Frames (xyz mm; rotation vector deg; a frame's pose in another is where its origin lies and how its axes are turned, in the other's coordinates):
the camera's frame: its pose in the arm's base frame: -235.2 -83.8 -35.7 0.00 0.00 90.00
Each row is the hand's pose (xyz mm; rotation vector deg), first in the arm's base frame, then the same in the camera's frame.
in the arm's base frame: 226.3 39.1 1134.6 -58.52 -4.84 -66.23
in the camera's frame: 122.9 -461.5 1170.3 -58.57 49.62 -145.19
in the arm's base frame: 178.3 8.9 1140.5 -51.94 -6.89 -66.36
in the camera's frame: 92.7 -413.5 1176.2 -54.48 41.72 -147.59
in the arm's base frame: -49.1 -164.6 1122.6 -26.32 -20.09 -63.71
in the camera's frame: -80.8 -186.1 1158.3 -42.81 5.75 -150.27
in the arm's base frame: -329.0 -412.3 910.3 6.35 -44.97 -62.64
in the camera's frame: -328.5 93.8 946.0 -35.45 -47.10 -146.17
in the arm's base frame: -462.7 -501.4 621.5 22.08 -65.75 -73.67
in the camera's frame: -417.6 227.5 657.2 -41.12 -82.69 -147.63
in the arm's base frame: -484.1 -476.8 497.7 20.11 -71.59 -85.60
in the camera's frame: -393.0 248.9 533.4 46.59 83.00 144.90
